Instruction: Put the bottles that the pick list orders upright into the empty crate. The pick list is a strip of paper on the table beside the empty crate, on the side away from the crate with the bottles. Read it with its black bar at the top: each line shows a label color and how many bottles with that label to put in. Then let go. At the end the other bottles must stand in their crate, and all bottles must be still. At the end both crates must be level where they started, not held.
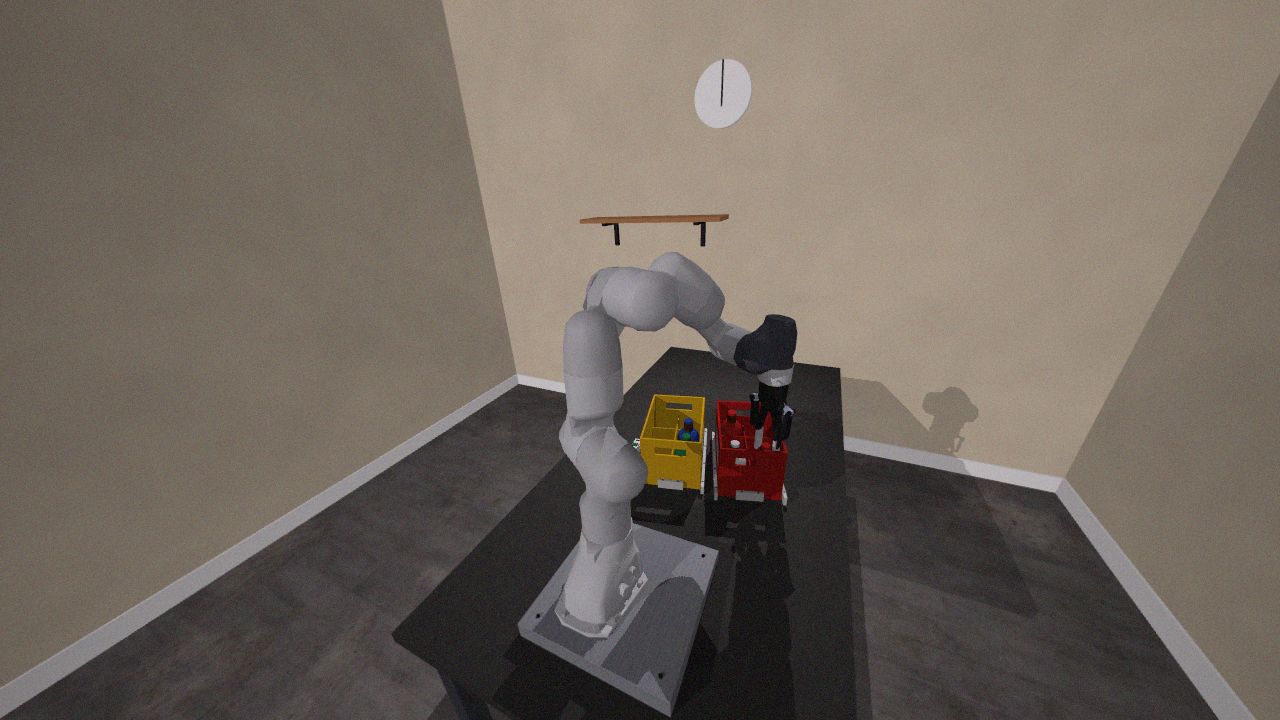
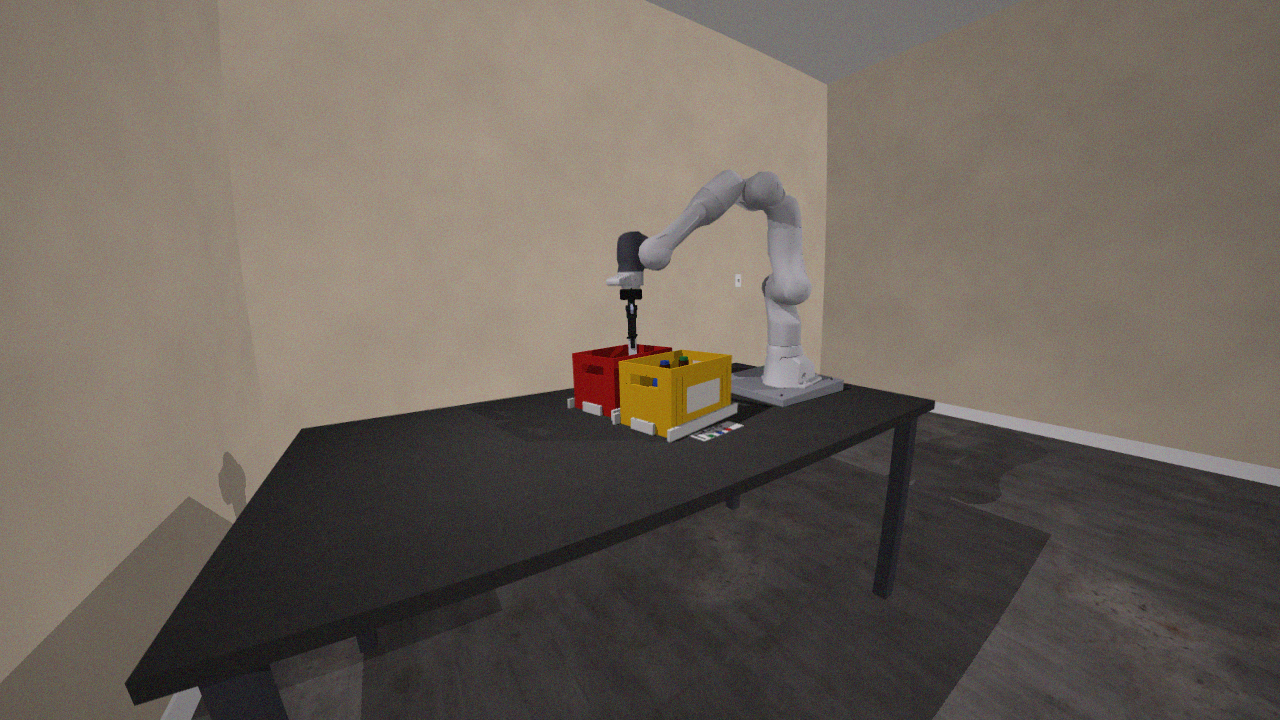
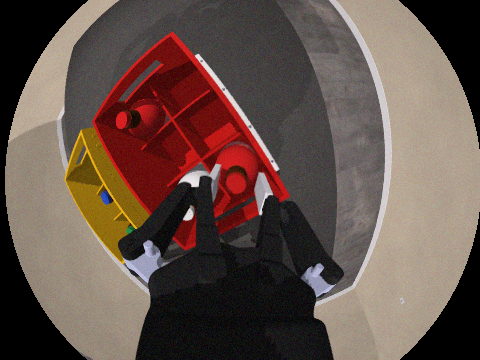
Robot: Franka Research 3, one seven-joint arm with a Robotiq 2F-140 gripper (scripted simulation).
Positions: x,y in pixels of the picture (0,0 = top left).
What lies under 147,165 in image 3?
A red crate.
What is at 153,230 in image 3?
My gripper.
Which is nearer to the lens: the red-capped bottle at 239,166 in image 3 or the yellow crate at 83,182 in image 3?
The red-capped bottle.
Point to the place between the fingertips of my gripper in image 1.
766,451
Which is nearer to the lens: the red-capped bottle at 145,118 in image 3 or the yellow crate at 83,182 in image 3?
The red-capped bottle.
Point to a red crate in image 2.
At 596,372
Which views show the yellow crate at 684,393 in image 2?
Image 1, image 2 and image 3: all of them.
